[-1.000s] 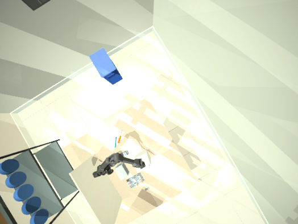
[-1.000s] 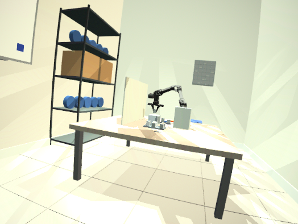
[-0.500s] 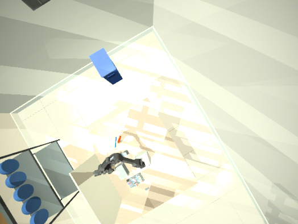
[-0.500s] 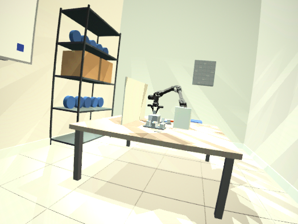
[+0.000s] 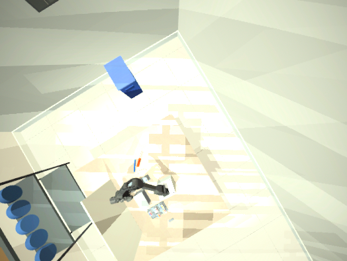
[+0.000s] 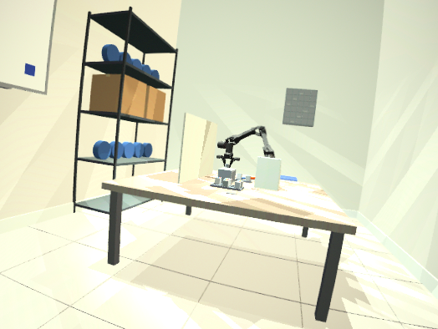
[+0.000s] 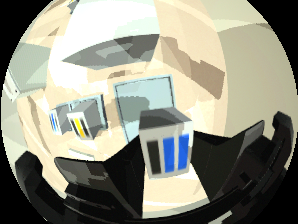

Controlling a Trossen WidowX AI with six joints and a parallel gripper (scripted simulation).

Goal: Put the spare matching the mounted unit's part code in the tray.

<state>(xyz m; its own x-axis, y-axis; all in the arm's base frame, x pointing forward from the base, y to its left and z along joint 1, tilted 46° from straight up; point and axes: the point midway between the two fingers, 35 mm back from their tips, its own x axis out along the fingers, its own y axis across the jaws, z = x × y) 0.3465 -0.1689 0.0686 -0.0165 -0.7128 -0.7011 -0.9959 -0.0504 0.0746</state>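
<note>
The light blue tray lies 1 cm behind my gripper tip and 8 cm below it. Round my gripper tip: upright wooden panel 17 cm ahead, 18 cm to the left, 14 cm above; blue pen 13 cm behind, 18 cm to the right, 8 cm below.
</note>
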